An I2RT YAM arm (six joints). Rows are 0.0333 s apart.
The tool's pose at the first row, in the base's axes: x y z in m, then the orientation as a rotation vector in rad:
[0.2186, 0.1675, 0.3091, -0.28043, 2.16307, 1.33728]
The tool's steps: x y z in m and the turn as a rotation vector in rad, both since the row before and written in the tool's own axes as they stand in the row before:
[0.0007, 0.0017, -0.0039, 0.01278, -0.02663, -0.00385]
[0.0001, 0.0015, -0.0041, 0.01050, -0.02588, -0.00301]
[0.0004, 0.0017, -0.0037, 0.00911, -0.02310, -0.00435]
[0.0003, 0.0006, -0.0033, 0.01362, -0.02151, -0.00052]
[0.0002, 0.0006, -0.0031, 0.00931, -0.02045, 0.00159]
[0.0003, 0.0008, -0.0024, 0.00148, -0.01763, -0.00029]
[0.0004, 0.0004, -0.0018, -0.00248, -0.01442, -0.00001]
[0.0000, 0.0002, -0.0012, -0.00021, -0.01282, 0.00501]
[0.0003, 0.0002, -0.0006, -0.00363, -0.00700, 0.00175]
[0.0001, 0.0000, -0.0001, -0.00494, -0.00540, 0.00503]
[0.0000, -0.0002, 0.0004, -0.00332, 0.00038, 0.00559]
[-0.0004, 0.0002, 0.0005, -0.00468, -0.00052, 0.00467]
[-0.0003, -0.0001, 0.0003, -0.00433, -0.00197, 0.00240]
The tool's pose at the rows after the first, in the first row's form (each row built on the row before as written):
[0.2158, 0.1650, 0.3113, -0.26023, 2.14726, 1.31737]
[0.2134, 0.1622, 0.3137, -0.24081, 2.13087, 1.30056]
[0.2108, 0.1600, 0.3159, -0.22546, 2.11534, 1.28490]
[0.2089, 0.1576, 0.3172, -0.20547, 2.10511, 1.26679]
[0.2071, 0.1554, 0.3185, -0.18605, 2.09382, 1.25469]
[0.2054, 0.1539, 0.3196, -0.17403, 2.07959, 1.25025]
[0.2040, 0.1527, 0.3202, -0.16568, 2.06583, 1.25062]
[0.2033, 0.1518, 0.3207, -0.15230, 2.05637, 1.25182]
[0.2027, 0.1515, 0.3208, -0.14763, 2.04878, 1.25553]
[0.2026, 0.1514, 0.3208, -0.14132, 2.04277, 1.26284]
[0.2029, 0.1516, 0.3205, -0.13750, 2.04281, 1.26977]
[0.2034, 0.1520, 0.3208, -0.13463, 2.04095, 1.27739]
[0.2038, 0.1521, 0.3208, -0.13291, 2.03736, 1.28300]

